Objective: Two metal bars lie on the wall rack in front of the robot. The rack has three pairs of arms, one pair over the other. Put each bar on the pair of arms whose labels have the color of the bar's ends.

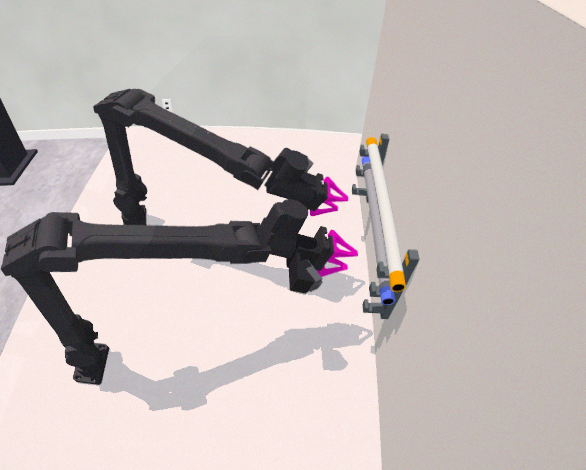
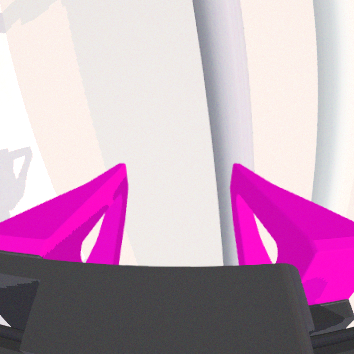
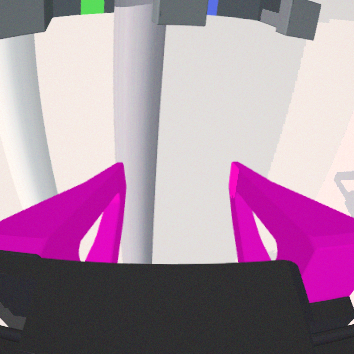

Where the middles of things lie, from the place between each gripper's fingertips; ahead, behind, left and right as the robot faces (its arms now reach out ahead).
Labels:
I see the blue-ended grey bar (image 1: 380, 251) 8 cm ahead of my right hand and 13 cm to the left of it.
My left hand is 8 cm short of the blue-ended grey bar and 5 cm to the left of it.

